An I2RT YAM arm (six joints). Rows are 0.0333 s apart.
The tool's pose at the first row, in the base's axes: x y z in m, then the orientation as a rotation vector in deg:
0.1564, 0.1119, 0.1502, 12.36, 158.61, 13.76
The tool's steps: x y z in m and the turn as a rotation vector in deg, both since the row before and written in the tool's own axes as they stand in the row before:
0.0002, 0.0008, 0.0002, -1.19, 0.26, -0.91
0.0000, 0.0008, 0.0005, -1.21, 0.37, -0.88
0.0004, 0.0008, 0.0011, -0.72, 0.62, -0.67
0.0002, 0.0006, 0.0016, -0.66, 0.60, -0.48
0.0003, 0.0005, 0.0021, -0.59, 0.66, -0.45
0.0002, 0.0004, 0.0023, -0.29, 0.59, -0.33
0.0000, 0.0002, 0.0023, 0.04, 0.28, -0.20
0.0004, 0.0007, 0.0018, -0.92, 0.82, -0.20
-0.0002, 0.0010, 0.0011, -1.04, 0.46, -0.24
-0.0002, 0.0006, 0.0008, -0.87, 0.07, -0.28
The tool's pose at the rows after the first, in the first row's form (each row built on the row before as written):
0.1564, 0.1127, 0.1501, 10.78, 158.68, 15.21
0.1567, 0.1136, 0.1498, 9.22, 158.83, 16.72
0.1568, 0.1146, 0.1488, 8.04, 159.30, 17.64
0.1572, 0.1155, 0.1474, 7.14, 159.76, 18.53
0.1576, 0.1165, 0.1455, 6.28, 160.28, 19.34
0.1582, 0.1174, 0.1434, 5.67, 160.79, 19.75
0.1589, 0.1181, 0.1413, 5.36, 161.07, 19.69
0.1591, 0.1192, 0.1397, 4.75, 161.68, 21.05
0.1596, 0.1204, 0.1390, 4.11, 161.90, 22.53
0.1600, 0.1212, 0.1385, 3.52, 161.76, 23.70

